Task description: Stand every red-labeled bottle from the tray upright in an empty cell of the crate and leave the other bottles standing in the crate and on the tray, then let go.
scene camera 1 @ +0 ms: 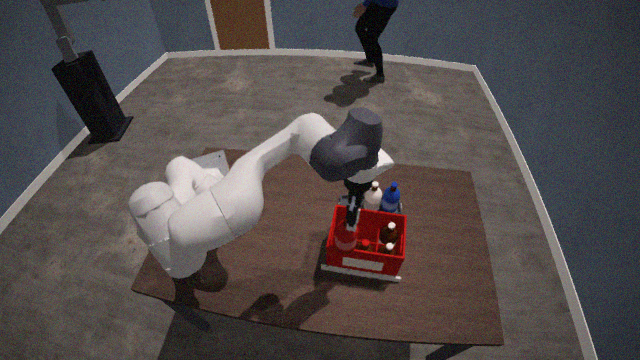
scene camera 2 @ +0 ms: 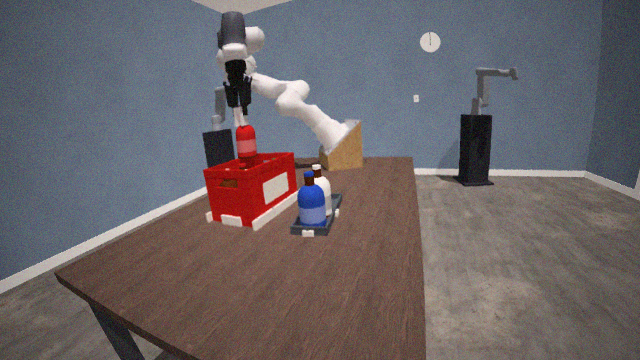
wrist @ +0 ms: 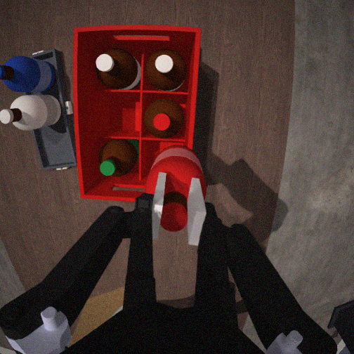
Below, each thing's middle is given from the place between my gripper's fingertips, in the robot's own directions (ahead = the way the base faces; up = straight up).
Labels:
The red-capped brown bottle [wrist: 163, 117] is 21 cm below my hand, 6 cm ahead of it and 1 cm to the left of it. Also, from my hand: green-capped bottle [wrist: 117, 156]: 21 cm below, 12 cm to the left, 1 cm ahead; blue bottle [scene camera 2: 311, 200]: 27 cm to the left, 23 cm ahead, 21 cm below.

